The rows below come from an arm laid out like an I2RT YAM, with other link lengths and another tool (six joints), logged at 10 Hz.
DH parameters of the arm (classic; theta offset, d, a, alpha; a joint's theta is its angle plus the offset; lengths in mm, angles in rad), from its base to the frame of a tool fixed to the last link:
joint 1: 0 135.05 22 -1.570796
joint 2: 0 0 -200.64 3.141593
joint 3: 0.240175 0 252.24 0
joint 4: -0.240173 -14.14 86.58 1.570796
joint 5: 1.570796 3.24 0 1.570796
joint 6: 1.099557 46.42 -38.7 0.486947
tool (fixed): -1.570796 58.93 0 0
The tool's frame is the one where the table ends.
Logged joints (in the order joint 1, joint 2, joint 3, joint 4, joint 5, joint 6), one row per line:
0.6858 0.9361 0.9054 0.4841 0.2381 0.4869
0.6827 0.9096 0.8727 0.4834 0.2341 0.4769
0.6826 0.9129 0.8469 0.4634 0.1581 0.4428
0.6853 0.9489 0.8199 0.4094 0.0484 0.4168
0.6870 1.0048 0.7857 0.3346 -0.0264 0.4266
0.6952 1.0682 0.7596 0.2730 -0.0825 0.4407
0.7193 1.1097 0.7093 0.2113 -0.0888 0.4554
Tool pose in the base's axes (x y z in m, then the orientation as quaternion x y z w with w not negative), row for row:
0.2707 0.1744 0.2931 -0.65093 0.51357 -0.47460 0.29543
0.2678 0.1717 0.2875 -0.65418 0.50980 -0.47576 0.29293
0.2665 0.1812 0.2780 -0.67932 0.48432 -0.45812 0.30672
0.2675 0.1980 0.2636 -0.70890 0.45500 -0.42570 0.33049
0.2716 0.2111 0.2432 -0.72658 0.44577 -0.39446 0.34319
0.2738 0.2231 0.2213 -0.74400 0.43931 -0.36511 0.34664
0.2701 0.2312 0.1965 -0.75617 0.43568 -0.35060 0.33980
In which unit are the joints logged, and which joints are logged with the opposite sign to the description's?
The joints are logged in radians. Opposite sign: joint 4.
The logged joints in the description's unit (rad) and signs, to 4 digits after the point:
0.6858 0.9361 0.9054 -0.4841 0.2381 0.4869
0.6827 0.9096 0.8727 -0.4834 0.2341 0.4769
0.6826 0.9129 0.8469 -0.4634 0.1581 0.4428
0.6853 0.9489 0.8199 -0.4094 0.0484 0.4168
0.6870 1.0048 0.7857 -0.3346 -0.0264 0.4266
0.6952 1.0682 0.7596 -0.2730 -0.0825 0.4407
0.7193 1.1097 0.7093 -0.2113 -0.0888 0.4554

